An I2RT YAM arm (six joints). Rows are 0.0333 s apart.
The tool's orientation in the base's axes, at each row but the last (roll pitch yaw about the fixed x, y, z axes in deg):
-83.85, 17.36, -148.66
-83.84, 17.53, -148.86
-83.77, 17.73, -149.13
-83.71, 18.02, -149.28
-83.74, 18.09, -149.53
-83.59, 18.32, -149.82
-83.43, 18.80, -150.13
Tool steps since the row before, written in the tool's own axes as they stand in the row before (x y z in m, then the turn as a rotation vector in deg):
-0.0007, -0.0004, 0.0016, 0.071, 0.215, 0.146
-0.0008, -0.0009, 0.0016, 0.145, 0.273, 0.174
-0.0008, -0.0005, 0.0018, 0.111, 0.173, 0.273
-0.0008, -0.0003, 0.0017, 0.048, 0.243, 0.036
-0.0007, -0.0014, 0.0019, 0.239, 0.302, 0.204
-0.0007, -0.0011, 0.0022, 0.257, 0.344, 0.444
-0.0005, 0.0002, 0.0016, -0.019, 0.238, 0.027
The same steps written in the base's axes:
0.0012, -0.0011, 0.0008, 0.080, -0.148, -0.210
0.0012, -0.0011, 0.0013, 0.051, -0.205, -0.285
0.0014, -0.0012, 0.0009, 0.095, -0.281, -0.169
0.0014, -0.0011, 0.0007, 0.056, -0.039, -0.241
0.0010, -0.0014, 0.0017, -0.002, -0.275, -0.338
0.0012, -0.0017, 0.0015, 0.110, -0.491, -0.358
0.0012, -0.0012, 0.0001, 0.108, 0.000, -0.215

